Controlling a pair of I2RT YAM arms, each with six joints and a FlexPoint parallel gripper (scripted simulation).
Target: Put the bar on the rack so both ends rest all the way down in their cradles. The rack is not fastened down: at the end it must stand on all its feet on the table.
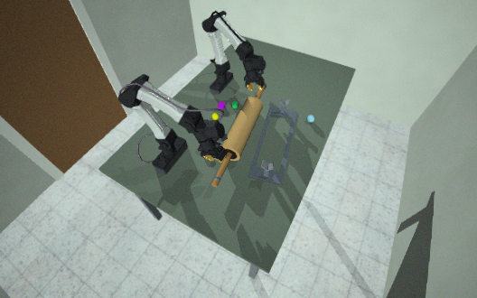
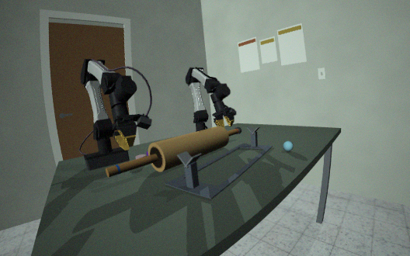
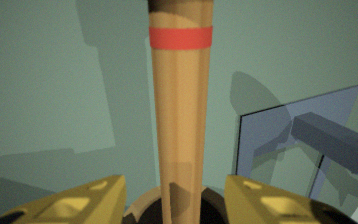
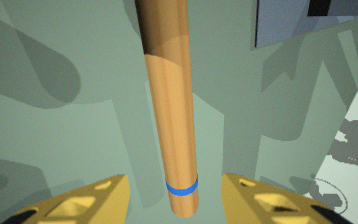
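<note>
Right now the green piece is 100 mm behind my left hand, 90 mm to the right of it and 80 mm below it. The rest, counted from my left hand: yellow ball (230 mm to the right, 170 mm behind, 70 mm below); wooden bar (270 mm to the right, 40 mm below, 20 mm ahead); magenta piece (180 mm behind, 130 mm to the right, 80 mm below).
</note>
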